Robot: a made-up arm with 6 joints. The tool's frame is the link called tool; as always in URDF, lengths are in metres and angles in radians.
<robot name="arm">
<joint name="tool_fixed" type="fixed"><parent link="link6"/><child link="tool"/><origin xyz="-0.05 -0.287 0.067" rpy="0 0 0"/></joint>
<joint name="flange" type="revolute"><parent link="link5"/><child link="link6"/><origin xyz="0.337 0.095 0.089" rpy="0 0 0"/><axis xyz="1 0 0"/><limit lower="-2.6" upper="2.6"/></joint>
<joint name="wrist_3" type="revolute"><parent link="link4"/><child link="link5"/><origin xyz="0.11 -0.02 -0.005" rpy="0 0 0"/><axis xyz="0 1 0"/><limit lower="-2.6" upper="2.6"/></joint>
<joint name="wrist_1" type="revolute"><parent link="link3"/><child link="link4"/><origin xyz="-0.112 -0.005 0.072" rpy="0 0 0"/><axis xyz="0 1 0"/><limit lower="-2.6" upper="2.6"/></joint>
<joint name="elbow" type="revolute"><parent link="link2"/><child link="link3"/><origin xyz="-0.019 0.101 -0.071" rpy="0 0 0"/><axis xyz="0 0 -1"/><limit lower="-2.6" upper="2.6"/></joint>
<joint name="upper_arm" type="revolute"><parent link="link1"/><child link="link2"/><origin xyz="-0.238 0.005 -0.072" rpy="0 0 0"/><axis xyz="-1 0 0"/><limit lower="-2.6" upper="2.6"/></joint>
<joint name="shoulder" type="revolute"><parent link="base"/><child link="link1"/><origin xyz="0 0 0.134" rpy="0 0 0"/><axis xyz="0 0 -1"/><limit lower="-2.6" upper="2.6"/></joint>
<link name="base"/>
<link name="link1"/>
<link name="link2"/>
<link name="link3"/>
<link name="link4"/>
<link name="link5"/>
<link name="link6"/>
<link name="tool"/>
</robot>
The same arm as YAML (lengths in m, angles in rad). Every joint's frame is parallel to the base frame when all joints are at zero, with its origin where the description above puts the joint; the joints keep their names.
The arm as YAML. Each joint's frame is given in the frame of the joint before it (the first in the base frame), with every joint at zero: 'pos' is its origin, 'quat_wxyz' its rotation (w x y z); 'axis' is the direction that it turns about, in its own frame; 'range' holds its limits. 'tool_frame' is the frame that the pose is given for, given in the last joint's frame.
length_unit: m
angle_unit: rad
joints:
  - joint: shoulder
    pos: [0.0, 0.0, 0.134]
    quat_wxyz: [1.0, 0.0, 0.0, 0.0]
    axis: "-z"
    range: [-2.6, 2.6]
  - joint: upper_arm
    pos: [-0.238, 0.005, -0.072]
    quat_wxyz: [1.0, 0.0, 0.0, 0.0]
    axis: "-x"
    range: [-2.6, 2.6]
  - joint: elbow
    pos: [-0.019, 0.101, -0.071]
    quat_wxyz: [1.0, 0.0, 0.0, 0.0]
    axis: "-z"
    range: [-2.6, 2.6]
  - joint: wrist_1
    pos: [-0.112, -0.005, 0.072]
    quat_wxyz: [1.0, 0.0, 0.0, 0.0]
    axis: "+y"
    range: [-2.6, 2.6]
  - joint: wrist_3
    pos: [0.11, -0.02, -0.005]
    quat_wxyz: [1.0, 0.0, 0.0, 0.0]
    axis: "+y"
    range: [-2.6, 2.6]
  - joint: flange
    pos: [0.337, 0.095, 0.089]
    quat_wxyz: [1.0, 0.0, 0.0, 0.0]
    axis: "+x"
    range: [-2.6, 2.6]
tool_frame:
  pos: [-0.05, -0.287, 0.067]
  quat_wxyz: [1.0, 0.0, 0.0, 0.0]

